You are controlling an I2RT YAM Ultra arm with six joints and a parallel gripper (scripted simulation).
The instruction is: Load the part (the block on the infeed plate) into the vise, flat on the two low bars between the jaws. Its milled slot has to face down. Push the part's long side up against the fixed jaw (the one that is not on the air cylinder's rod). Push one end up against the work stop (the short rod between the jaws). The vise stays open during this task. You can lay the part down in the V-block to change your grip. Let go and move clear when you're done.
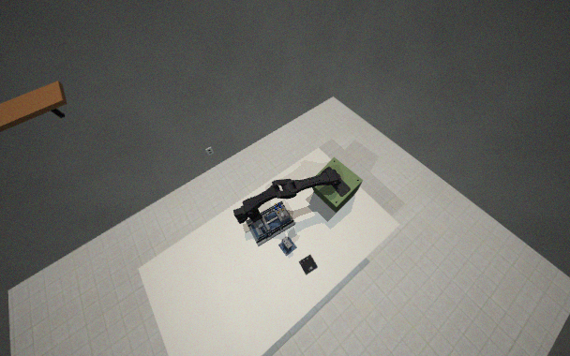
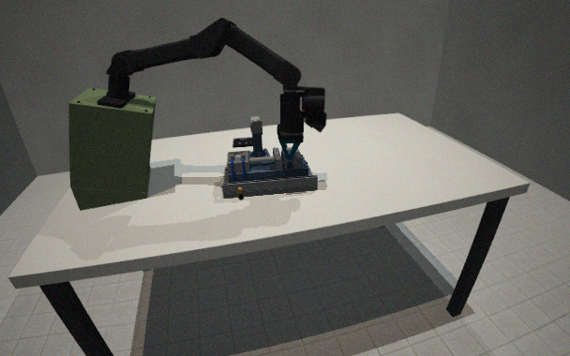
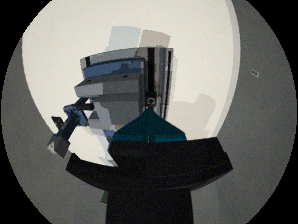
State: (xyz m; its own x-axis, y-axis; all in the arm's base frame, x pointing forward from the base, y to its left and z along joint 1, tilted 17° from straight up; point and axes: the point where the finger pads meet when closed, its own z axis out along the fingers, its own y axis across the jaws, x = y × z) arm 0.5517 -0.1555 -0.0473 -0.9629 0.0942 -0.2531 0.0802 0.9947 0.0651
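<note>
Right now the grey block part is 1 cm ahead of my hand, 4 cm to the left of it and 2 cm below it. From my hand the other things lie so: cylinder rod: 8 cm behind, 7 cm to the left, 3 cm below; then air cylinder: 16 cm behind, 8 cm to the left, 3 cm below; then vise: 6 cm behind, 7 cm to the left, 7 cm below.
</note>
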